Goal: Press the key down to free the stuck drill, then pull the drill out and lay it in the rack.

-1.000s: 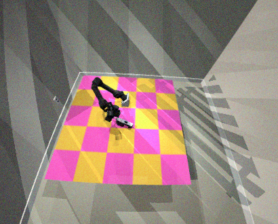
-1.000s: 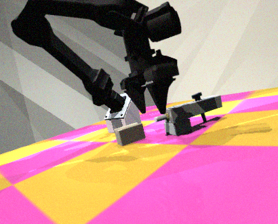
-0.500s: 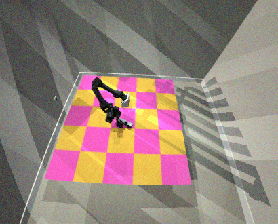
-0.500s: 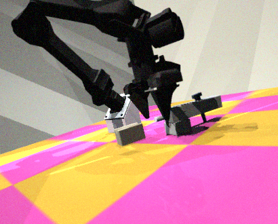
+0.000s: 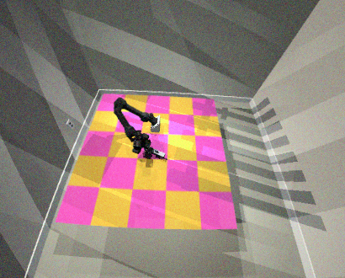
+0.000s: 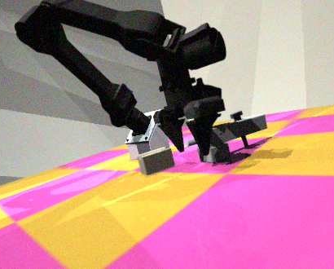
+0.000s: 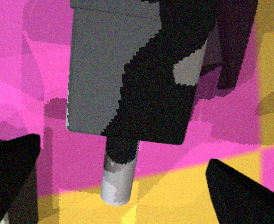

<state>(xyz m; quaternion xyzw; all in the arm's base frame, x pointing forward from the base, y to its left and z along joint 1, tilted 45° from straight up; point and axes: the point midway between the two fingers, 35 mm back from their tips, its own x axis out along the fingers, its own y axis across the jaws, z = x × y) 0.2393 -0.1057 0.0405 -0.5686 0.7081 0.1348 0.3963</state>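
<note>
Now: gripper tip 20 mm short of the drill, 50 mm to the right of it and 20 mm below it. Round my gripper tip: dark key 50 mm ahead, 130 mm to the left, 20 mm above; housing block 40 mm ahead, 110 mm to the left, 10 mm above; grey-brown block 90 mm behind, 20 mm to the right, 10 mm below.
</note>
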